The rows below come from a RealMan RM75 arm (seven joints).
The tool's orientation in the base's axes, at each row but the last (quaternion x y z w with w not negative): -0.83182, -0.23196, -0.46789, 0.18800; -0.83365, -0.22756, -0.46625, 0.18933; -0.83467, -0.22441, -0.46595, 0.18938; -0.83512, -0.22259, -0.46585, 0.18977; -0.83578, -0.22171, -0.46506, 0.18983; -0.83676, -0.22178, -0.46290, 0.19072; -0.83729, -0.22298, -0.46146, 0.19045; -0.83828, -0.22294, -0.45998, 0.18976; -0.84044, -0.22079, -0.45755, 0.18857; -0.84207, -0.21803, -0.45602, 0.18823; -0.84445, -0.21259, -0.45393, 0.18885
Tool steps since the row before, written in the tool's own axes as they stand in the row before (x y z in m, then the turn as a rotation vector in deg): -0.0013, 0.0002, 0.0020, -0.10, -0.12, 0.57; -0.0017, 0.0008, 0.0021, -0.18, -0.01, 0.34; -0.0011, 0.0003, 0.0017, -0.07, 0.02, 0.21; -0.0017, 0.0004, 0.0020, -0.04, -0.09, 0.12; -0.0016, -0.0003, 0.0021, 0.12, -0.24, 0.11; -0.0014, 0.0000, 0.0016, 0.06, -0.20, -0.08; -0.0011, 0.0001, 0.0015, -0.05, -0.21, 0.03; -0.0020, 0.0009, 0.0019, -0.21, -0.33, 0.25; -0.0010, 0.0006, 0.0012, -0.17, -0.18, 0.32; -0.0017, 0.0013, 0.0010, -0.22, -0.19, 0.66; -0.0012, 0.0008, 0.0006, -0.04, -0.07, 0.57
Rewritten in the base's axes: 0.0009, 0.0006, -0.0021, 0.28, 0.38, -0.36; 0.0011, 0.0001, -0.0026, 0.15, 0.15, -0.32; 0.0008, 0.0004, -0.0018, 0.12, 0.08, -0.17; 0.0008, 0.0004, -0.0025, 0.02, 0.13, -0.08; 0.0005, 0.0010, -0.0024, 0.00, 0.28, 0.08; 0.0004, 0.0006, -0.0020, -0.14, 0.14, 0.11; 0.0006, 0.0005, -0.0017, -0.12, 0.18, -0.03; 0.0008, -0.0001, -0.0028, -0.11, 0.36, -0.27; 0.0007, -0.0001, -0.0015, 0.04, 0.28, -0.29; 0.0006, -0.0009, -0.0021, 0.24, 0.46, -0.50; 0.0002, -0.0006, -0.0014, 0.33, 0.34, -0.32
